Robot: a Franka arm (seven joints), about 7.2 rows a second.
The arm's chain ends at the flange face. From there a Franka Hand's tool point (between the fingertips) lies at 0.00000 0.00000 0.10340 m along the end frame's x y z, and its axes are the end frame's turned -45 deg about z.
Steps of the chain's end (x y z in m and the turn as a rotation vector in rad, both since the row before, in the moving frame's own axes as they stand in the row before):
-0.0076 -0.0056 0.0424 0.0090 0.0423 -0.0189
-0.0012 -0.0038 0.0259 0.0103 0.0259 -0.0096
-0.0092 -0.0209 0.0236 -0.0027 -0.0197 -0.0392
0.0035 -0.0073 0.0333 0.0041 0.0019 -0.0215
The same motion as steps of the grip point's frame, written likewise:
0.0024 -0.0069 0.0423 -0.0235 0.0363 -0.0189
0.0045 -0.0024 0.0259 -0.0110 0.0256 -0.0096
0.0066 -0.0225 0.0236 0.0120 -0.0158 -0.0392
0.0081 -0.0029 0.0333 0.0016 0.0042 -0.0215

